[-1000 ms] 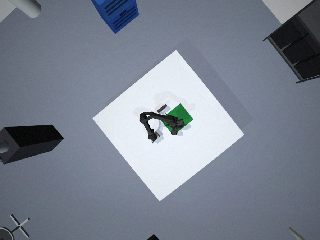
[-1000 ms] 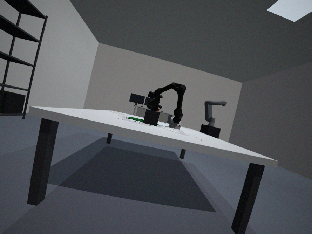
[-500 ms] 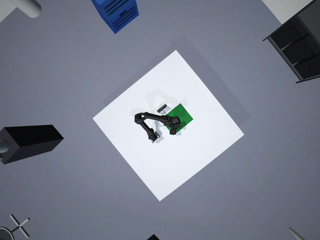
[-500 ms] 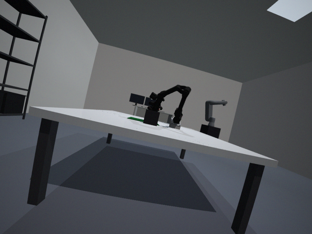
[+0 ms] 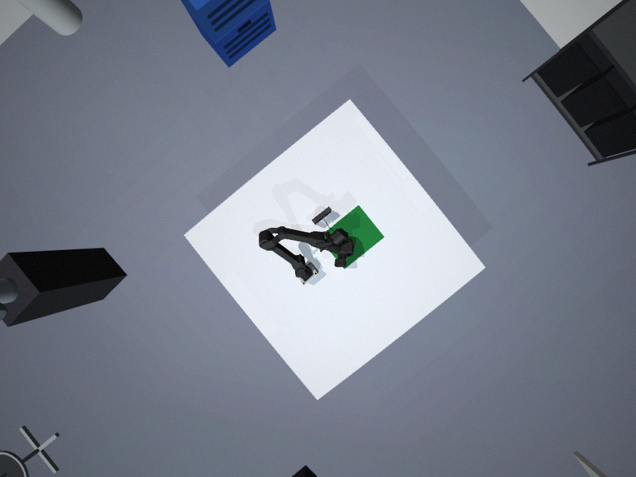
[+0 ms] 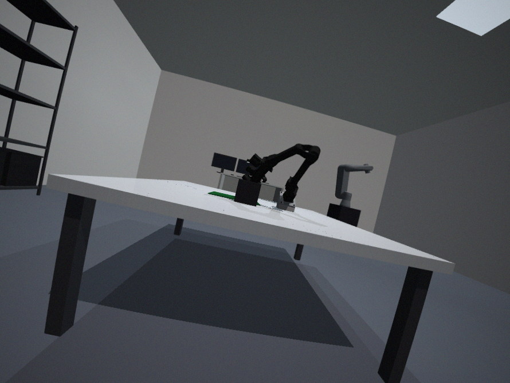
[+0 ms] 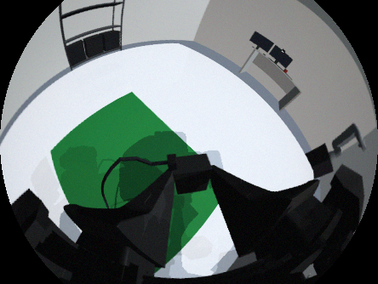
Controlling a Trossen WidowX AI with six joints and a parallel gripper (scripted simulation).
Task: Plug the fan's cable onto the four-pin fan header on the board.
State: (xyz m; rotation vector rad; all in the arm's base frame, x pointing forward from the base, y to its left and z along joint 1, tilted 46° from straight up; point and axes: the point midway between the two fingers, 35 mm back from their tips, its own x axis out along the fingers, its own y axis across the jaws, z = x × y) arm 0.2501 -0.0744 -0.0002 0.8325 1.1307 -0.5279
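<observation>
Right now my gripper tip is 10 mm short of the white four-pin header, 100 mm to the right of it and 90 mm above it. From my gripper tip the other things lie so: fan: 20 mm ahead, 250 mm to the left, 30 mm below; black plug: 10 mm below; green board: 70 mm ahead, 50 mm to the left, 100 mm below.
</observation>
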